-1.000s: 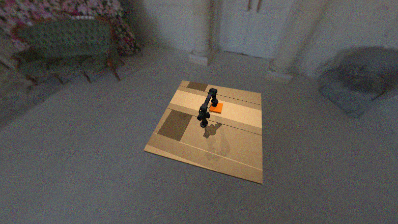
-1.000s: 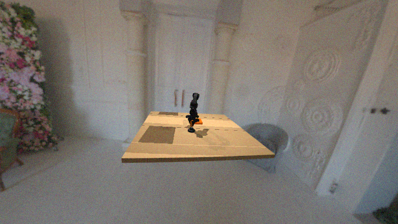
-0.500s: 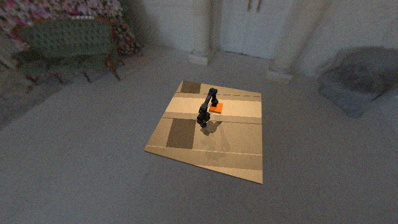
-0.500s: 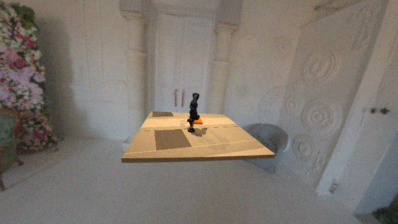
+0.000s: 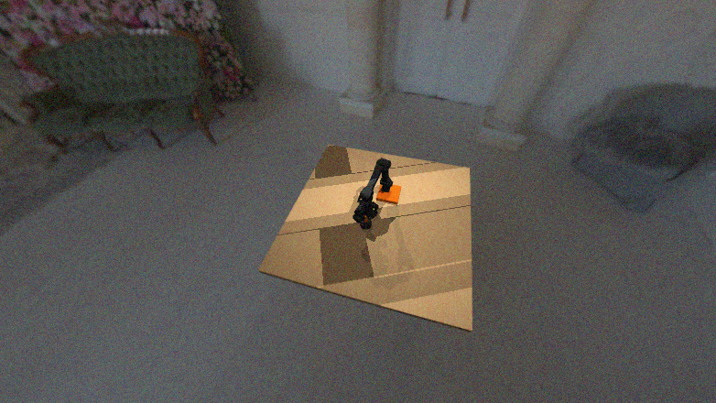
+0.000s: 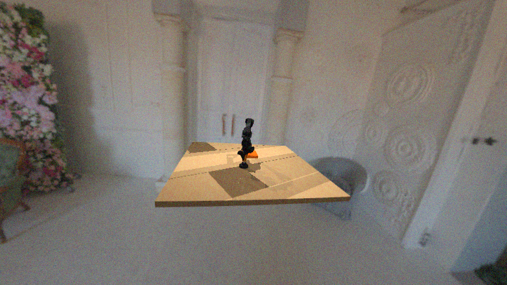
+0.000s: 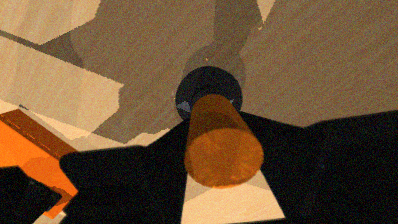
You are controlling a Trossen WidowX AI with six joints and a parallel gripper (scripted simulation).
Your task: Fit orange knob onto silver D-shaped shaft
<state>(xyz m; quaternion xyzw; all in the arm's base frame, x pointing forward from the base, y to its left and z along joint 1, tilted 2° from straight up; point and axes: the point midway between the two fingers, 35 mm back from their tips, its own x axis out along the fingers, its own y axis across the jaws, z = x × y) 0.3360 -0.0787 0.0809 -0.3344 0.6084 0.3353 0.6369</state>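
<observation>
The orange knob is 30 mm above my gripper tip. Also, from my gripper tip: pedestal with D-shaped shaft (40 mm below).
</observation>
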